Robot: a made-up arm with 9 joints. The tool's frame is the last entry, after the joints.
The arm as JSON. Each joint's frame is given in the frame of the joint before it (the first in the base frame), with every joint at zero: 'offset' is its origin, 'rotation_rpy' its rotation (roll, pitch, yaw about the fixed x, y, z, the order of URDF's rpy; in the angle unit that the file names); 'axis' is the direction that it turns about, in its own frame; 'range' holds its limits. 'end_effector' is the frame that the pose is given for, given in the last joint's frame.
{
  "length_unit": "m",
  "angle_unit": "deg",
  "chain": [
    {
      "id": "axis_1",
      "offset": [
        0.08,
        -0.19,
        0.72
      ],
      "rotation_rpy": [
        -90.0,
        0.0,
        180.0
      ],
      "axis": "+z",
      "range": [
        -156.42,
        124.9
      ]
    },
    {
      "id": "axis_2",
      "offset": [
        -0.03,
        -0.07,
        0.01
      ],
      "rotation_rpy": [
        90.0,
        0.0,
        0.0
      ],
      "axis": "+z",
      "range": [
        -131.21,
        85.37
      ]
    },
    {
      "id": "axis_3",
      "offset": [
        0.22,
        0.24,
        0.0
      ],
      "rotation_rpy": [
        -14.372,
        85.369,
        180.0
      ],
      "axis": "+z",
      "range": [
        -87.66,
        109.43
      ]
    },
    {
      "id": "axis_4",
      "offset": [
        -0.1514,
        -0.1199,
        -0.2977
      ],
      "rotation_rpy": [
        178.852,
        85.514,
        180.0
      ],
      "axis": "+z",
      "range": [
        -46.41,
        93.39
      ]
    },
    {
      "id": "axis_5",
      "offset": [
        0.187,
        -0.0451,
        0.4
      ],
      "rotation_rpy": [
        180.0,
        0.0,
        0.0
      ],
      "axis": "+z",
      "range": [
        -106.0,
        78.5
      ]
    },
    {
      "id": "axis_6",
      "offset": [
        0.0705,
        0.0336,
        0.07
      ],
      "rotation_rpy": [
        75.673,
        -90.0,
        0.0
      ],
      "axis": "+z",
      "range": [
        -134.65,
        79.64
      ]
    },
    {
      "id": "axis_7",
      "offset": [
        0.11,
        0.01,
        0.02
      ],
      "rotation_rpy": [
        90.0,
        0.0,
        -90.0
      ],
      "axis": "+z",
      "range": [
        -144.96,
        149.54
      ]
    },
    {
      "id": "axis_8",
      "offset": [
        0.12,
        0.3,
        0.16
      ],
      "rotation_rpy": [
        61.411,
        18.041,
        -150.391
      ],
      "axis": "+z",
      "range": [
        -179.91,
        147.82
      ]
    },
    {
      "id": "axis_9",
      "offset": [
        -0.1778,
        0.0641,
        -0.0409
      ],
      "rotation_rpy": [
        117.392,
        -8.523,
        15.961
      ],
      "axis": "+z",
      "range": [
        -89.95,
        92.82
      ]
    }
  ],
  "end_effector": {
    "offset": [
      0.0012,
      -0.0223,
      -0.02
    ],
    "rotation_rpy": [
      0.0,
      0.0,
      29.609
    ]
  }
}
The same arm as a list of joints. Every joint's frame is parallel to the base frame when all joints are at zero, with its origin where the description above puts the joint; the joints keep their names.
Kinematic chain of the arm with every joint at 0, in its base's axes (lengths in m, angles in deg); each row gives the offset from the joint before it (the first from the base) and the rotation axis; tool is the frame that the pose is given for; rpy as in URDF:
axis_1: xyz 0.08 -0.19 0.72 axis -y
axis_2: xyz 0.03 -0.01 0.07 axis +z
axis_3: xyz -0.22 -0.24 0 axis 0.965544 0.248211 0.078204
axis_4: xyz -0.27 -0.19 0.13 axis -z
axis_5: xyz -0.17 -0.09 -0.4 axis +z
axis_6: xyz -0.06 -0.05 0.07 axis +y
axis_7: xyz 0.01 0.02 0.11 axis -z
axis_8: xyz -0.12 0.3 -0.16 axis 0.562691 0.690189 -0.454993
axis_9: xyz -0.17 0.02 -0.09 axis +z
tool: xyz -0.01 -0.02 -0.02 rpy 0 0 0
Joint limits (deg, base to tool): -156.42..124.9 -131.21..85.37 -87.66..109.43 -46.41..93.39 -106..78.5 -134.65..79.64 -144.96..149.54 -179.91..147.82 -89.95..92.82

